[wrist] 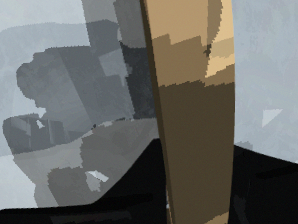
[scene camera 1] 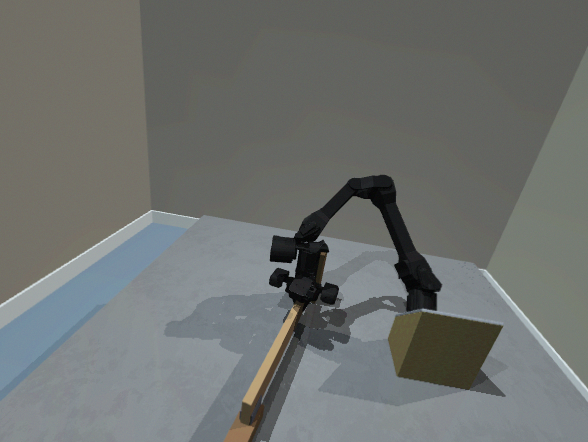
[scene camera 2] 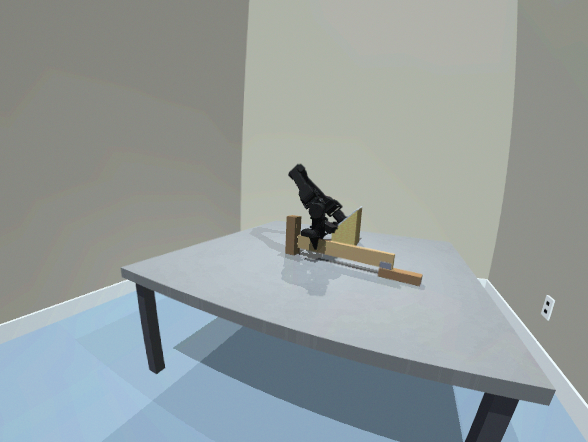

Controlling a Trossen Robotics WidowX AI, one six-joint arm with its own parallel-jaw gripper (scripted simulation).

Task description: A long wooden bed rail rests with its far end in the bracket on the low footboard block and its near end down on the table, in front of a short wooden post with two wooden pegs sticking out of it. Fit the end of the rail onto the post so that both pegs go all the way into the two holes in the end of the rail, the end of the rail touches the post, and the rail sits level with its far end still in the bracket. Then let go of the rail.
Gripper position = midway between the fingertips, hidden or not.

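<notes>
Wooden bed rail (scene camera 1: 259, 385), (wrist: 191, 57), (scene camera 2: 373, 257) visible to me. My gripper (scene camera 1: 299, 309), (wrist: 176, 143) likewise visible.
</notes>
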